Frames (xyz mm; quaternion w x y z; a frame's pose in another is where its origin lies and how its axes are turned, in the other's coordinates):
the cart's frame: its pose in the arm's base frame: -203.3 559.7 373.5 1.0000 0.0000 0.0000 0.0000
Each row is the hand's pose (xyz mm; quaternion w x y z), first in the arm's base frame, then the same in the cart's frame.
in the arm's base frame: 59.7 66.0 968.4 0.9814 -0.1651 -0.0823 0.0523
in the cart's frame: 263.0 -493.7 594.9 0.9814 -0.1651 -0.0823 0.0523
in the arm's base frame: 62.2 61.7 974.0 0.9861 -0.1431 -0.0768 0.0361
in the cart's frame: 265.5 -498.0 600.5 0.9861 -0.1431 -0.0768 0.0361
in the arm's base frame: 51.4 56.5 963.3 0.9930 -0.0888 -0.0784 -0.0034
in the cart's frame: 254.7 -503.2 589.8 0.9930 -0.0888 -0.0784 -0.0034
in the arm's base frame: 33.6 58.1 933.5 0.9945 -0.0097 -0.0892 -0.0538
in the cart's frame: 236.9 -501.6 560.0 0.9945 -0.0097 -0.0892 -0.0538
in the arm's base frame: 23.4 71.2 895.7 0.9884 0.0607 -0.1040 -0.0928
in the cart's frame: 226.7 -488.5 522.2 0.9884 0.0607 -0.1040 -0.0928
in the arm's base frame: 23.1 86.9 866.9 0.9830 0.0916 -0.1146 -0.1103
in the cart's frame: 226.4 -472.8 493.4 0.9830 0.0916 -0.1146 -0.1103
